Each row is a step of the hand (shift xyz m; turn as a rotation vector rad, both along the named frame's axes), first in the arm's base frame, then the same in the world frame.
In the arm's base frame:
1: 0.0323 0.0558 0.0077 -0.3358 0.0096 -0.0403
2: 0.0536 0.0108 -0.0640 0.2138 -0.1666 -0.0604
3: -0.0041 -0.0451 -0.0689 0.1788 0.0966 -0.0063
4: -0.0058 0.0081 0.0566 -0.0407 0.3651 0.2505
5: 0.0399 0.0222 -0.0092 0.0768 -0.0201 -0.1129
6: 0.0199 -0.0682 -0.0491 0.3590 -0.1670 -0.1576
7: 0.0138 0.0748 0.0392 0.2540 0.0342 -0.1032
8: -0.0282 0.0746 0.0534 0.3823 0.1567 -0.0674
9: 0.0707 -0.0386 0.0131 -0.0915 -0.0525 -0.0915
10: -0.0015 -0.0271 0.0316 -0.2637 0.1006 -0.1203
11: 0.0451 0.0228 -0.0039 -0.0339 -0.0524 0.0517
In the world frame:
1: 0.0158 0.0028 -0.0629 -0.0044 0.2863 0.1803
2: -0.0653 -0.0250 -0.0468 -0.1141 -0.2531 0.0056
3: -0.0760 -0.0077 0.0311 -0.0037 -0.0913 -0.1816
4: 0.0573 -0.0020 0.0032 0.3232 0.1834 -0.2442
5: -0.0083 -0.0185 -0.0419 -0.1216 -0.0511 -0.0406
6: -0.0638 -0.0438 0.0383 -0.2230 -0.3522 -0.0885
7: 0.0522 0.0220 -0.0641 -0.1183 -0.1674 -0.1852
8: 0.0701 0.0532 -0.0382 -0.0707 -0.2118 -0.3541
9: -0.0021 -0.0812 -0.0078 -0.0910 0.0638 0.0846
10: 0.0253 -0.0199 0.0264 -0.0706 0.2933 0.0560
11: -0.0035 -0.0234 -0.0448 0.0428 -0.0113 0.0678

